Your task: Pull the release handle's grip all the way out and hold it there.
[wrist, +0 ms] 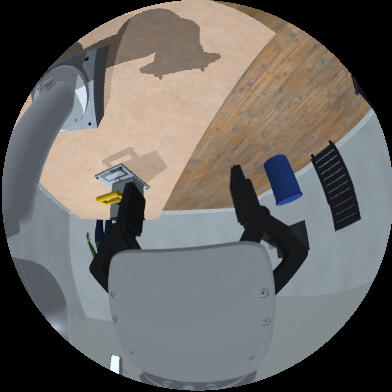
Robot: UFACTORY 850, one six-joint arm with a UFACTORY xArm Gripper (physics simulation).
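Observation:
The release handle's yellow grip [116, 194] shows at the left of the wrist view, beside a grey box [120, 186] that stands on a light metal plate [104, 176]. My gripper [182, 183] is open and empty, with its two black fingers wide apart. The left finger overlaps the box in the view and hides much of it. The grip lies to the left of that finger, outside the space between the fingers. How far the grip stands out from the box is hard to tell.
The robot's base plate [100, 90] is at the upper left. A blue barrel [282, 180] stands on the right, with a dark slatted rack farther right. A partly hidden person in dark trousers [99, 232] shows beyond the box. A wooden floor [270, 105] borders the tan surface [200, 100].

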